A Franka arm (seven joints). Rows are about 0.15 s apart.
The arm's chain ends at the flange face. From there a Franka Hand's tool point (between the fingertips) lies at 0.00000 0.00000 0.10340 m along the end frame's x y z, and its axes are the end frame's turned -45 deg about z.
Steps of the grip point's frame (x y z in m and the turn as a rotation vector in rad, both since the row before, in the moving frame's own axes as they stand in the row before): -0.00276 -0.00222 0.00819 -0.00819 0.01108 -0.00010; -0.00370 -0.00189 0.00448 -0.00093 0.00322 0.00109; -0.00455 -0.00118 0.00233 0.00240 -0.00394 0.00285; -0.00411 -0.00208 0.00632 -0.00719 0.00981 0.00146; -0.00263 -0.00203 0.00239 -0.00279 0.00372 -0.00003; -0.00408 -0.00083 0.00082 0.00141 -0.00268 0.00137; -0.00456 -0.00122 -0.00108 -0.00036 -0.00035 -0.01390
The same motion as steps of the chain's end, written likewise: -0.00493 0.00059 0.00820 0.00204 0.01363 -0.00010; -0.00426 0.00145 0.00448 0.00162 0.00293 0.00109; -0.00359 0.00227 0.00233 -0.00109 -0.00448 0.00285; -0.00562 0.00163 0.00633 0.00185 0.01202 0.00146; -0.00377 0.00049 0.00239 0.00066 0.00460 -0.00003; -0.00317 0.00221 0.00082 -0.00090 -0.00289 0.00137; -0.00409 0.00231 -0.00108 -0.00050 0.00001 -0.01390
